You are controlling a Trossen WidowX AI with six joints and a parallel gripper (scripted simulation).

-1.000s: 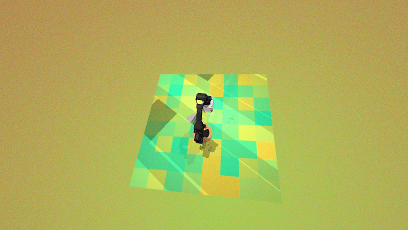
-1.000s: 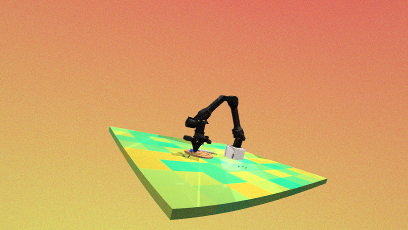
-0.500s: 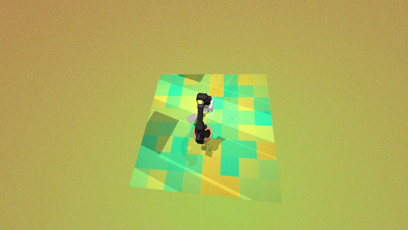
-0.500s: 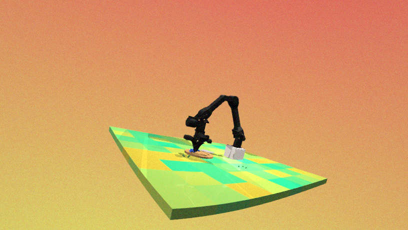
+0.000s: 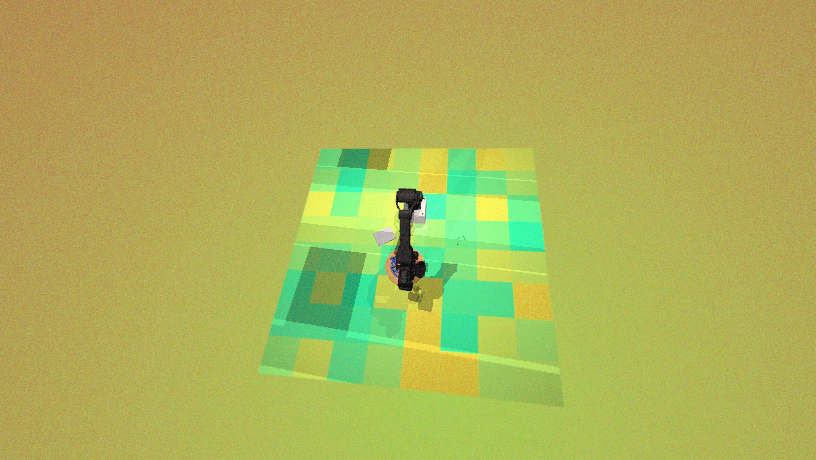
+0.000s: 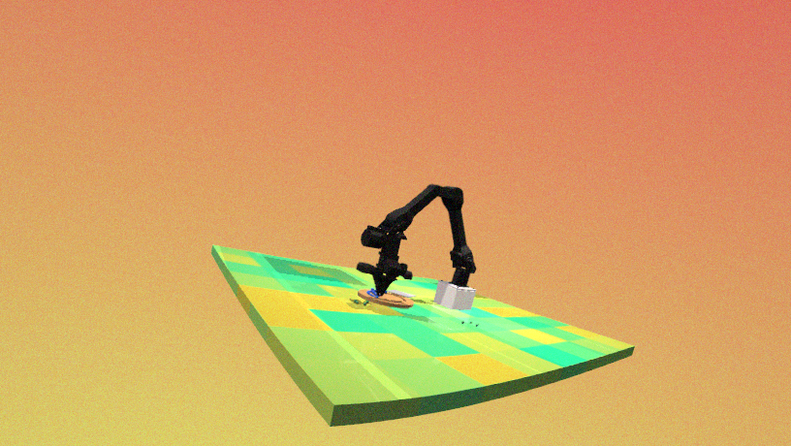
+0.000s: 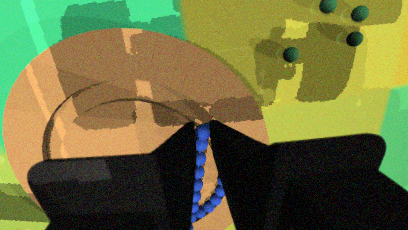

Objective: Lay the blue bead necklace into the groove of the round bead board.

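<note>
Now: the round bead board 60 mm behind my gripper tip, 30 mm to the right of it and 10 mm below it. Round my gripper tip: flat grey piece (230 mm behind, 130 mm to the right, 20 mm below).
</note>
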